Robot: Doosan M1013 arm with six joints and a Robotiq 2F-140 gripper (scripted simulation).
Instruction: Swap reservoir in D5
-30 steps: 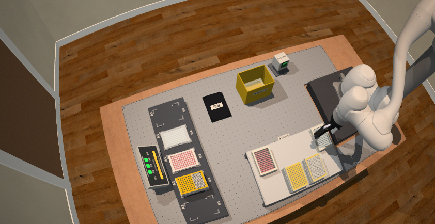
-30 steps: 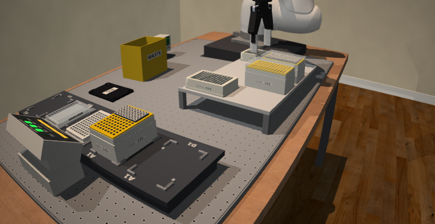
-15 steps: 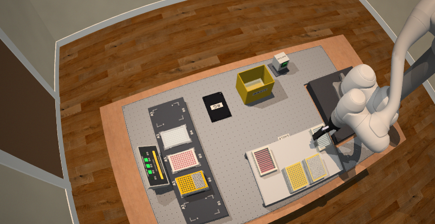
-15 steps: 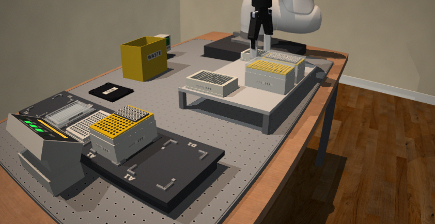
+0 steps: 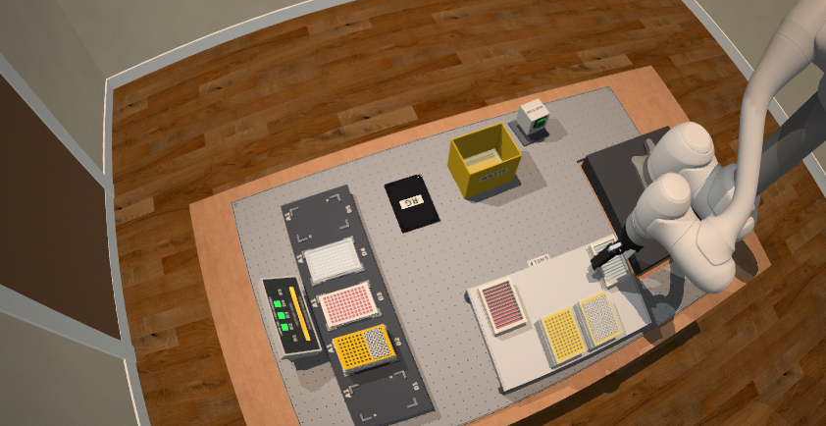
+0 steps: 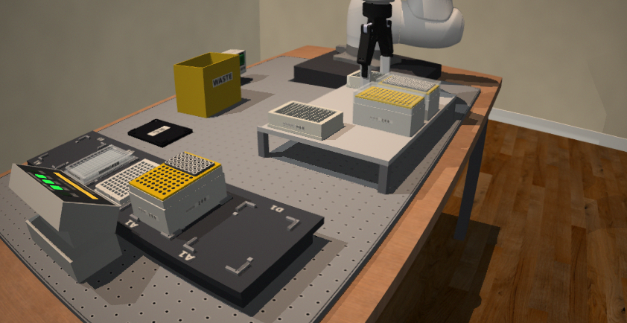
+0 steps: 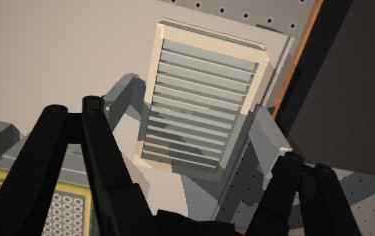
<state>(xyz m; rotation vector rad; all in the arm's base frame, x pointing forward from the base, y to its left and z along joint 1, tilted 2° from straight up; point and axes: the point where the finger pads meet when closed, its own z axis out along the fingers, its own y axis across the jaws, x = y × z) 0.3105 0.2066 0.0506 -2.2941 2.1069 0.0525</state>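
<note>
Right now the pale 12-trough reservoir is 20 mm below my hand. Also, from my hand: waste bin (370 mm to the right, 250 mm ahead, 40 mm below); then white shelf (160 mm ahead, 80 mm to the left, 30 mm below); then shelf label (170 mm ahead, 90 mm below, 80 mm to the right).
</note>
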